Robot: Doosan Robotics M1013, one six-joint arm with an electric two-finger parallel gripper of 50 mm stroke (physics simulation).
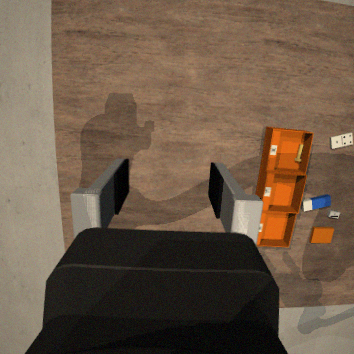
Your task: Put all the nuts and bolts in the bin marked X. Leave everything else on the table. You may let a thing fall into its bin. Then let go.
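Frame: origin at the arm's base, x ahead, y right, z down, level; metres.
Seen in the pictures: gripper, fingertip midpoint: [168, 177].
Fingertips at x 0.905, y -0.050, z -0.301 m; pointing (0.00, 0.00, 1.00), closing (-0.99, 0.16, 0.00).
Observation:
Offsets run from my fingertips to a thing's top centre. "spot": to the spot under its first point. Level surfaces: height alone.
A brass-coloured bolt @(dz +0.361, dx -0.270, dy +0.002 m) [299, 152] leans against the right wall inside the top compartment [286, 150] of the orange three-part bin, right of centre. That compartment has a small white label @(dz +0.346, dx -0.203, dy -0.003 m) [273, 150] whose mark looks like an X. The lower two compartments [283, 188] [276, 227] show bare orange floors. My gripper [168, 177] is open with nothing between its fingers, high above the table and to the left of the bin. My right finger hides a little of the bin's lower left edge. No loose nut or bolt shows on the visible table.
Right of the bin lie a white domino @(dz +0.374, dx -0.360, dy +0.048 m) [342, 141], a blue and white eraser @(dz +0.368, dx -0.349, dy -0.098 m) [317, 202], a small grey-white block with a dark slot @(dz +0.370, dx -0.403, dy -0.116 m) [334, 214] and an orange square @(spot: dz +0.371, dx -0.396, dy -0.173 m) [322, 235]. The wooden table's @(dz +0.381 m) [175, 60] left edge and lower right edge show, with grey floor beyond.

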